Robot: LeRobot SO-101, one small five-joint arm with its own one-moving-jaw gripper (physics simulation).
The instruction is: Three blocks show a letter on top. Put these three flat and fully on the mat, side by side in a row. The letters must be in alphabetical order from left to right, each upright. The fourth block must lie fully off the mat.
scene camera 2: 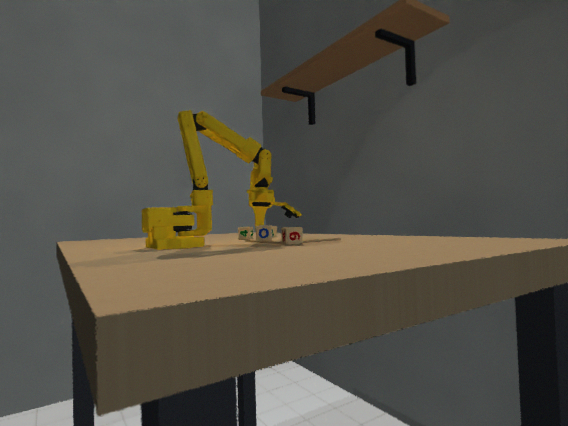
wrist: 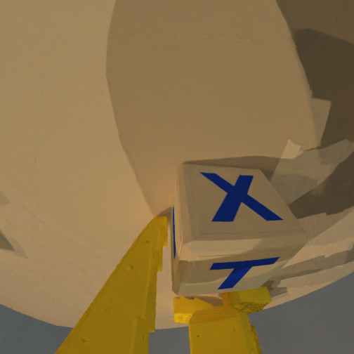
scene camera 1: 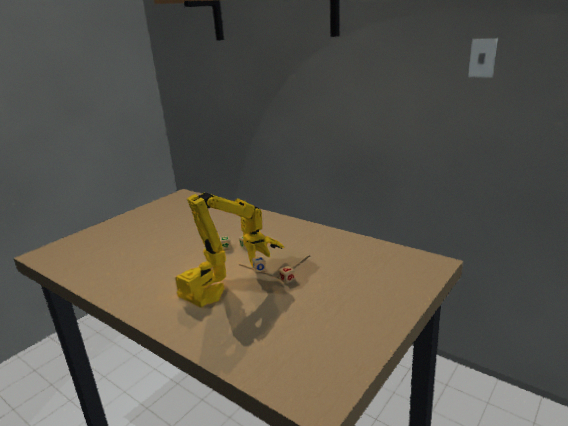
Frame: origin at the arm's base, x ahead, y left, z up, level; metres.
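Seen in the pictures: end effector, tool point: (scene camera 2: 259,238) (scene camera 1: 253,265); arm's base, origin of the base link: (scene camera 2: 185,246) (scene camera 1: 207,290).
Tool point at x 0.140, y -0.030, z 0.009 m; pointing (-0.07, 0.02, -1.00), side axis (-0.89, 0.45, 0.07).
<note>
Pixels of each thing's top centre, then the offset from my tool point to it. "pt": a spot on its surface instead. Level surfaces: height alone.
- block with blue letters, middle of its top: (scene camera 2: 264,225) (scene camera 1: 258,259) 0.020 m right, 0.001 m ahead, 0.025 m up
- mat, surface spot: (scene camera 1: 301,261) pt 0.091 m right, 0.095 m ahead, 0.007 m down
- red-lettered block, middle of its top: (scene camera 2: 291,227) (scene camera 1: 286,269) 0.111 m right, 0.004 m ahead, 0.021 m up
- wooden table, its level: 0.009 m down
My gripper (scene camera 1: 267,255) (scene camera 2: 280,220) (wrist: 207,265) is open and empty at the block with blue letters (scene camera 1: 259,264) (scene camera 2: 265,233) (wrist: 240,200). The fixed jaw stands close beside this block's left side in the wrist view; the moving jaw stands apart. The block shows X and T in the wrist view and O in the scene views. The mat (scene camera 1: 301,261) is nearly table-coloured; the blue block is at its near edge, exact overlap unclear. A red-lettered block (scene camera 1: 287,274) (scene camera 2: 292,235) stands right of it. Two green-marked blocks (scene camera 1: 225,242) (scene camera 1: 243,242) are behind, one partly hidden by the gripper.
The arm's yellow base stands on the wooden table (scene camera 1: 350,310) (scene camera 2: 350,260), left of the blocks. A wall shelf (scene camera 2: 350,55) hangs high above at the back. The arm's shadow falls across the table.
</note>
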